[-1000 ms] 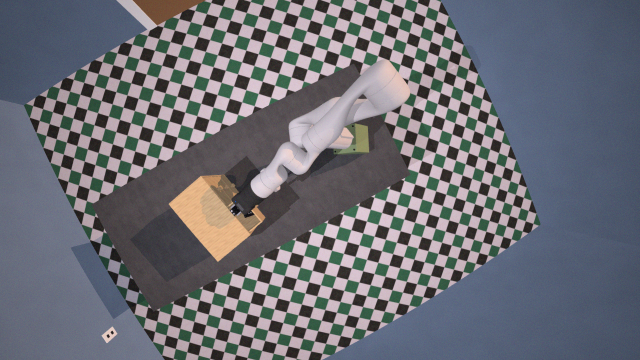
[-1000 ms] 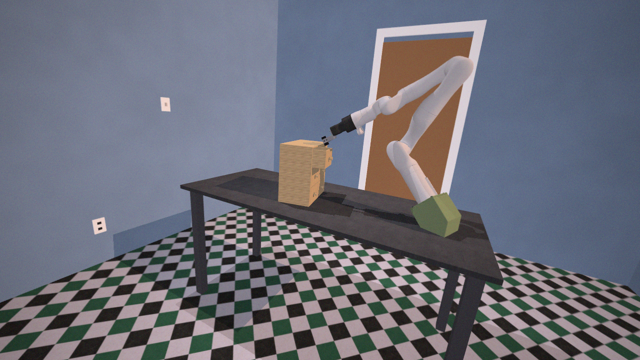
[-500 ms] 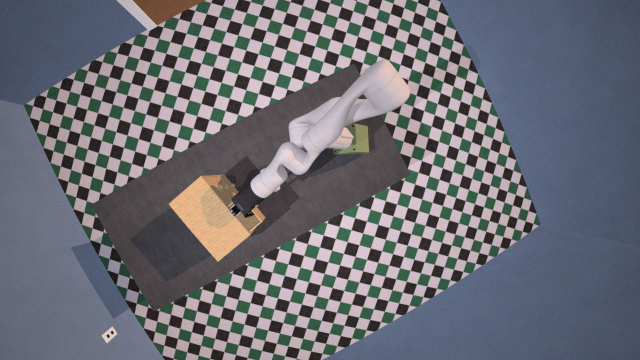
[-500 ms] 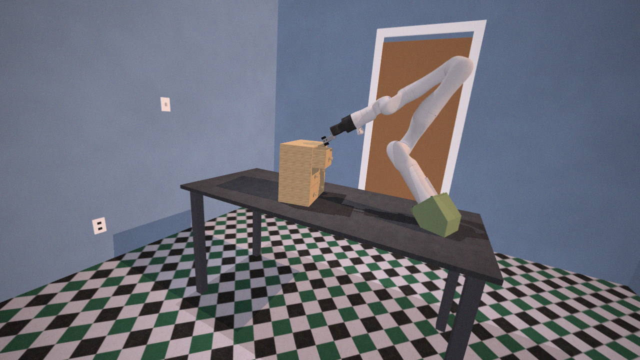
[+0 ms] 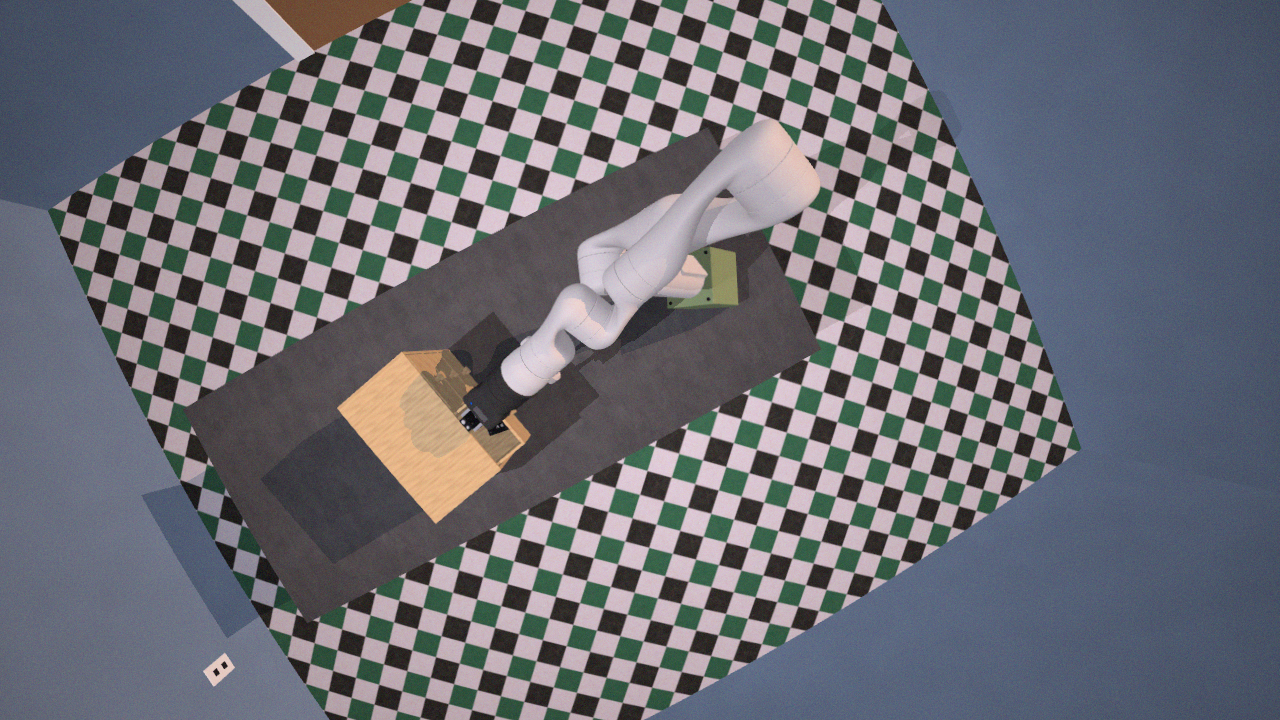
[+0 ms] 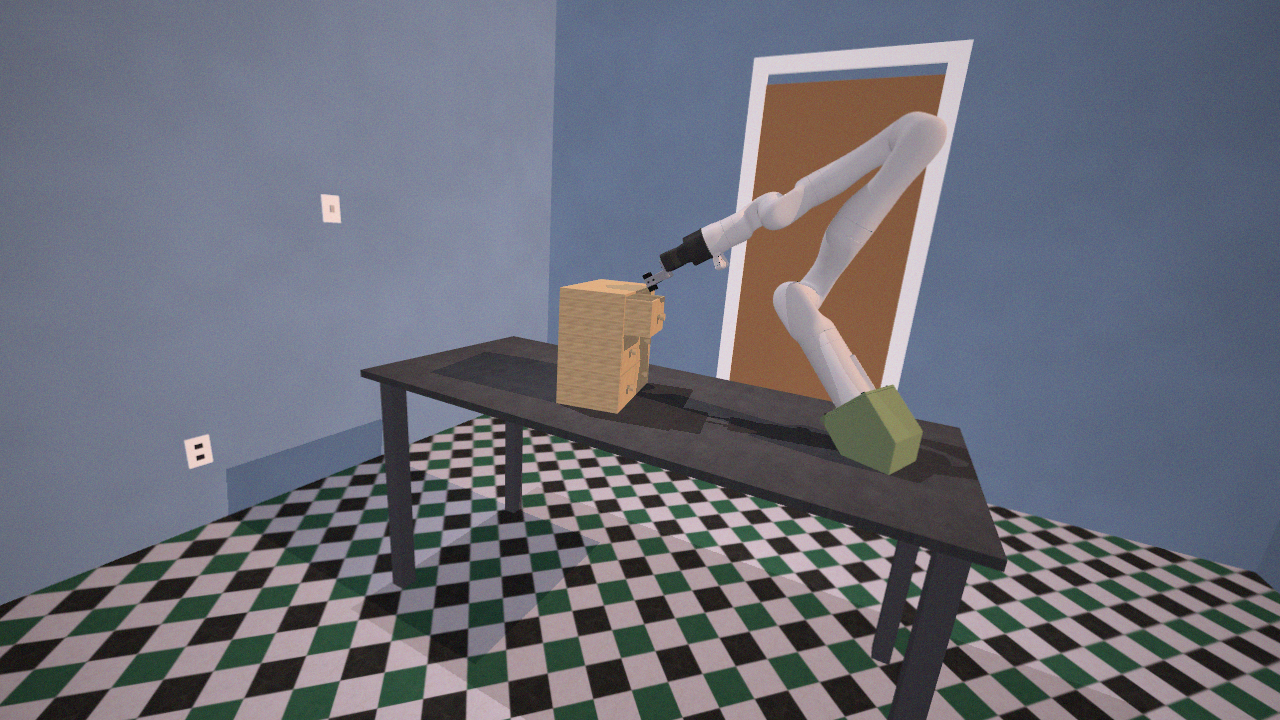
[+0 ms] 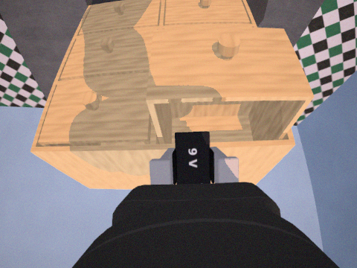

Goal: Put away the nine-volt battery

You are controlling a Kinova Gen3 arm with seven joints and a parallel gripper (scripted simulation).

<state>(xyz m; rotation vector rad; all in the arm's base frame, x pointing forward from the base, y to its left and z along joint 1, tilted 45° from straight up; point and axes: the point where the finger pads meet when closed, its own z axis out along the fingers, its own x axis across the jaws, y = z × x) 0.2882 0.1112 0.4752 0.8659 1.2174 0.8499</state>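
My hand is 10 mm short of the black nine-volt battery.
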